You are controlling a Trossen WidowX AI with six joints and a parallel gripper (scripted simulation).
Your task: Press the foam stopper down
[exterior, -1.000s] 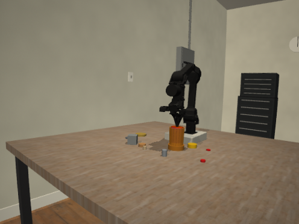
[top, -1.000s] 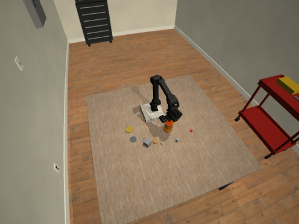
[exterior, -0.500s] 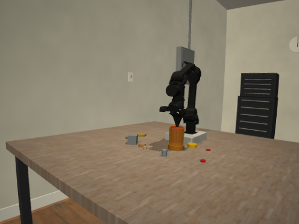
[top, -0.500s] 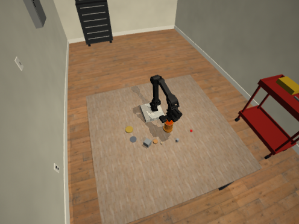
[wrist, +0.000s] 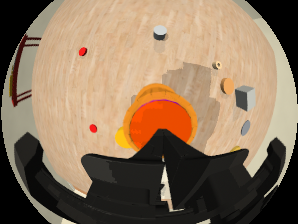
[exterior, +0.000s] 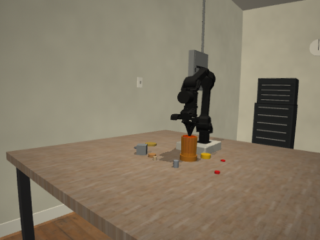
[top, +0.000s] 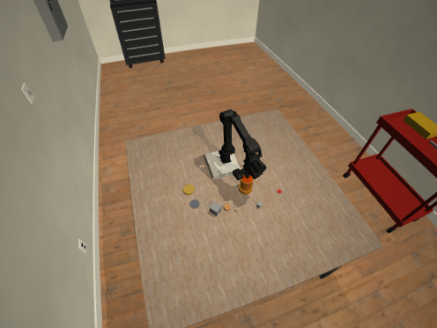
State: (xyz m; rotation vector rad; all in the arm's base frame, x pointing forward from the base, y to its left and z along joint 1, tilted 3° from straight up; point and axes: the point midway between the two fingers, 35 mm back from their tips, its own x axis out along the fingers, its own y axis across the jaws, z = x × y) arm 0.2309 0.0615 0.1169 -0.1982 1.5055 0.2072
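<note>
My hand is 5 cm above the orange foam stopper. From my hand the other things lie so: small tan disc 10 cm ahead, 15 cm to the right, 14 cm below; then yellow disc 9 cm behind, 4 cm to the left, 14 cm below; then small grey cylinder 14 cm ahead, 4 cm to the left, 14 cm below.
</note>
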